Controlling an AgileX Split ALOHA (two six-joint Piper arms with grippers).
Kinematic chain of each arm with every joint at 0, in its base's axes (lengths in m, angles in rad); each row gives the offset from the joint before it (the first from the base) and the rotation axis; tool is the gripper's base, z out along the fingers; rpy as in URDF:
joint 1: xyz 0 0 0.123 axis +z
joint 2: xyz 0 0 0 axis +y
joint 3: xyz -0.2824 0 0.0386 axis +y
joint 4: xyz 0.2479 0 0.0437 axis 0.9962 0 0.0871
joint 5: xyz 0 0 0 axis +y
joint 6: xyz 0.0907 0 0.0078 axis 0.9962 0 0.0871
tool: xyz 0 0 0 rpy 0 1.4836 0
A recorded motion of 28 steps. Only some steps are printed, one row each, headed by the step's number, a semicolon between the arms.
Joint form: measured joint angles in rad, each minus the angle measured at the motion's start. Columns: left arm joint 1, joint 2, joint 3, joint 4, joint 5, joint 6; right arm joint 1, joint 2, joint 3, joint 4, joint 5, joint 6.
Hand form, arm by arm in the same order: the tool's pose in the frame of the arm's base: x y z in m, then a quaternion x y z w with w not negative. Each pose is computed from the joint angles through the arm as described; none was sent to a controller.
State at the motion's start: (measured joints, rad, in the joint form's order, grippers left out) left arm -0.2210 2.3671 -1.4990 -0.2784 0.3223 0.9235; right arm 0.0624 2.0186 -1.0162 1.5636 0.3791 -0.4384
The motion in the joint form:
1: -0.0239 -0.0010 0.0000 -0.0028 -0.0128 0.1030; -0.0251 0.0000 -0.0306 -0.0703 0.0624 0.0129
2: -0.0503 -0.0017 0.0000 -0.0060 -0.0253 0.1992; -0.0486 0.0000 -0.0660 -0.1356 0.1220 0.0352
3: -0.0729 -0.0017 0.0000 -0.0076 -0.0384 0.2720; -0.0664 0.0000 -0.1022 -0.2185 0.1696 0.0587
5: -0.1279 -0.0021 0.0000 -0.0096 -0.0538 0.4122; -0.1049 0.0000 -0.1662 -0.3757 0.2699 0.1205
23: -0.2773 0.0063 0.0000 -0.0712 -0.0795 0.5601; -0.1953 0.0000 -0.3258 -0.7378 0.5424 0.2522
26: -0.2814 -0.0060 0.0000 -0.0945 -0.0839 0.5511; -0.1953 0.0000 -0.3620 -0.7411 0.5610 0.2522
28: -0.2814 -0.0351 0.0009 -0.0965 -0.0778 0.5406; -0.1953 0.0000 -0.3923 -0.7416 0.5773 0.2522
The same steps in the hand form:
1: 0.4494 -0.1203 0.0524 0.47481 0.84467 0.02217 0.24614; 0.3810 0.0531 0.1152 0.39167 0.84072 0.33890 0.15791
2: 0.4472 -0.1322 0.0533 0.52314 0.81377 0.03323 0.25099; 0.3866 0.0487 0.1231 0.36915 0.84589 0.35269 0.15430
3: 0.4451 -0.1423 0.0538 0.55934 0.78742 0.04260 0.25554; 0.3912 0.0448 0.1301 0.34073 0.85667 0.35612 0.15233
5: 0.4379 -0.1666 0.0547 0.63088 0.72879 0.05738 0.25992; 0.3965 0.0343 0.1418 0.29774 0.87480 0.35656 0.13764
23: 0.4094 -0.2313 0.0521 0.71085 0.64669 0.04919 0.27215; 0.3996 0.0004 0.1682 0.20845 0.92143 0.31823 0.07899
26: 0.4094 -0.2339 0.0583 0.70043 0.65413 0.04529 0.28188; 0.4048 0.0003 0.1770 0.19857 0.92155 0.32189 0.08776
28: 0.4102 -0.2346 0.0715 0.69472 0.65539 0.04573 0.29281; 0.4090 0.0004 0.1846 0.19066 0.92117 0.32572 0.09487

